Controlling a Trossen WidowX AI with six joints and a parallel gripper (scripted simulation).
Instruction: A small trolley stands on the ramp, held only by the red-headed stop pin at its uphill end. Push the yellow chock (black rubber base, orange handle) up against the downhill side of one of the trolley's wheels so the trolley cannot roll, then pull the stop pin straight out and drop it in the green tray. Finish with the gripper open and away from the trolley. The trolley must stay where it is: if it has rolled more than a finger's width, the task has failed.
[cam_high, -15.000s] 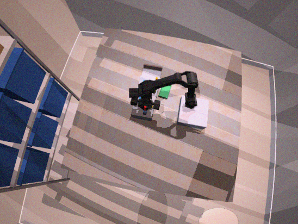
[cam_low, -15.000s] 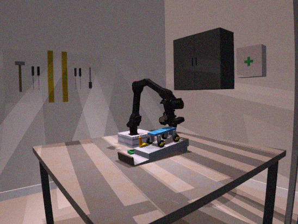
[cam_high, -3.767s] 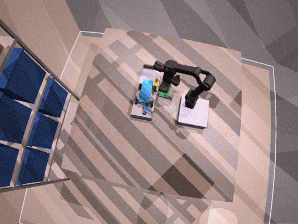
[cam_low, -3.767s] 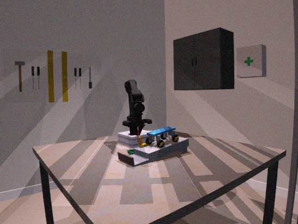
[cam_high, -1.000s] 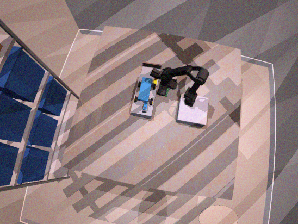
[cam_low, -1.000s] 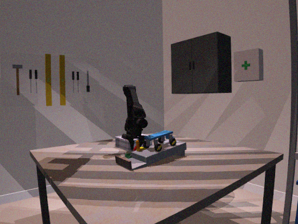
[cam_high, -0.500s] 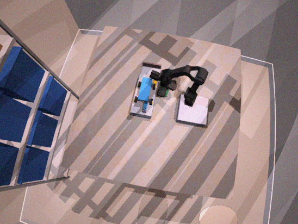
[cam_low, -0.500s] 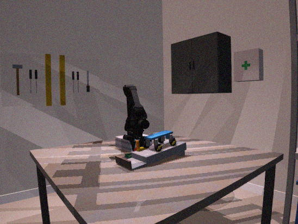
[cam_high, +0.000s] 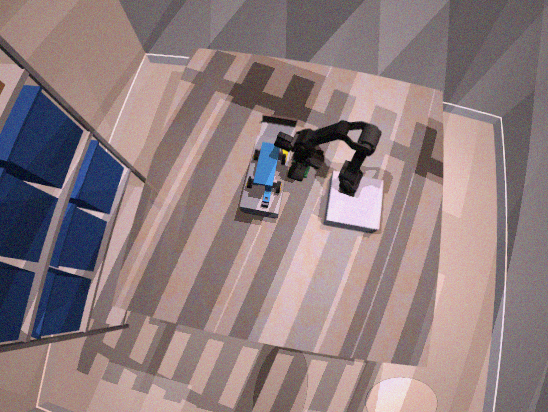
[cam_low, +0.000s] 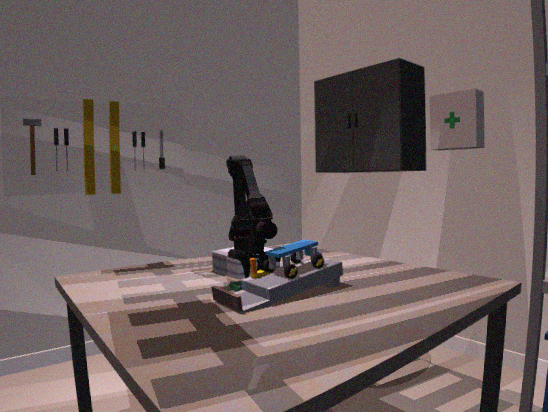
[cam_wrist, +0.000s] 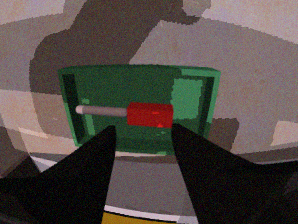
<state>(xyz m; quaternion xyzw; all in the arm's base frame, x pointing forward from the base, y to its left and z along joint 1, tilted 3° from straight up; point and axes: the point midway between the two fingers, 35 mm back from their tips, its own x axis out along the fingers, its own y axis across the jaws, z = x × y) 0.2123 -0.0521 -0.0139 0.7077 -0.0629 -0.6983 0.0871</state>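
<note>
My gripper tip is now 20 mm to the left of the red-headed stop pin and 20 mm above it. Also, from my gripper tip: grey ramp (110 mm to the left, 110 mm ahead, 20 mm above); then green tray (40 mm below, 10 mm to the right); then yellow chock (70 mm ahead, 50 mm above, 10 mm to the right).
</note>
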